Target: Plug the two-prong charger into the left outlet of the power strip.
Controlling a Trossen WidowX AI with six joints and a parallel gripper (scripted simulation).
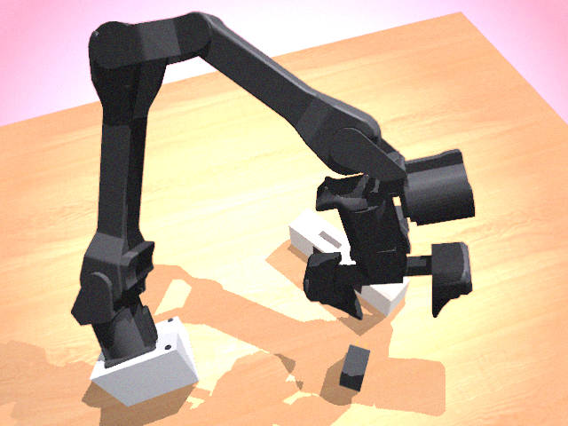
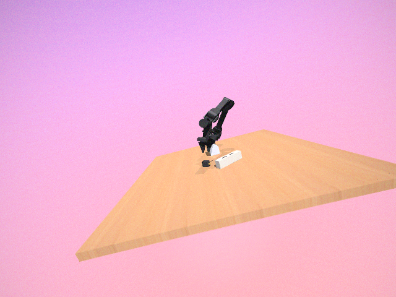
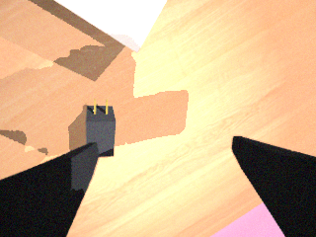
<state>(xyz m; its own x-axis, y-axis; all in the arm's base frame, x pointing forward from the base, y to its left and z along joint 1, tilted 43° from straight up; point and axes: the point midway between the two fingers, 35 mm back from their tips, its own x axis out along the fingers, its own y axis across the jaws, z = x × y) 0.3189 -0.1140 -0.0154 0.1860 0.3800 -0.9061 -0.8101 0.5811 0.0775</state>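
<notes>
Now: gripper tip 100 mm above the grey charger and 50 mm past it.
</notes>
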